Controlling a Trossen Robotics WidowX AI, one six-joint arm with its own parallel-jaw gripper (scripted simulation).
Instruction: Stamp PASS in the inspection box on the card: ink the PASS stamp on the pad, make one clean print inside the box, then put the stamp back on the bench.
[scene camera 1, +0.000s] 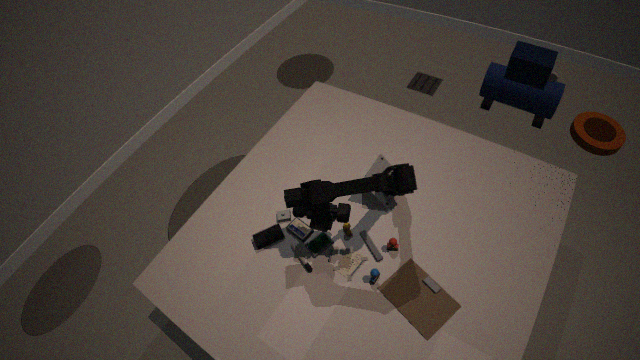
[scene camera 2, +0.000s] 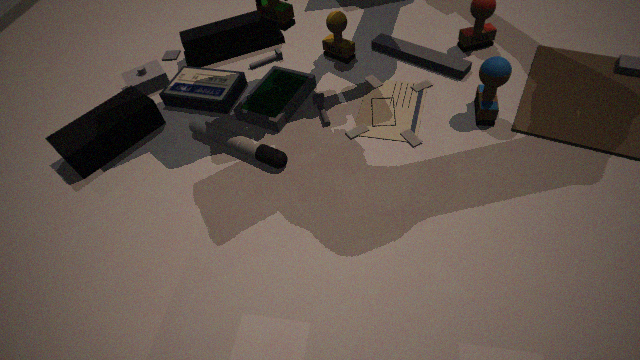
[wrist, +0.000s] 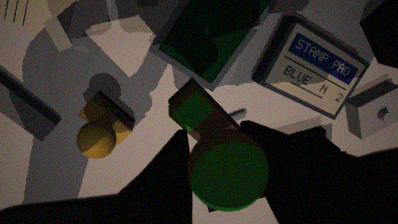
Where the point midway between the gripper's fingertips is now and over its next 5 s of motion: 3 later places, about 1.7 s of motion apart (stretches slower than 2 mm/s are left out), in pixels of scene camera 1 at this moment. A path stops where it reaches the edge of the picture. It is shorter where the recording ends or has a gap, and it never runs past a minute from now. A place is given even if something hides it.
My gripper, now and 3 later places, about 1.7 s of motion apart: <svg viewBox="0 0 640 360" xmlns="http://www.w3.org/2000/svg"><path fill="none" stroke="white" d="M324 222L316 235L317 239L317 238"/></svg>
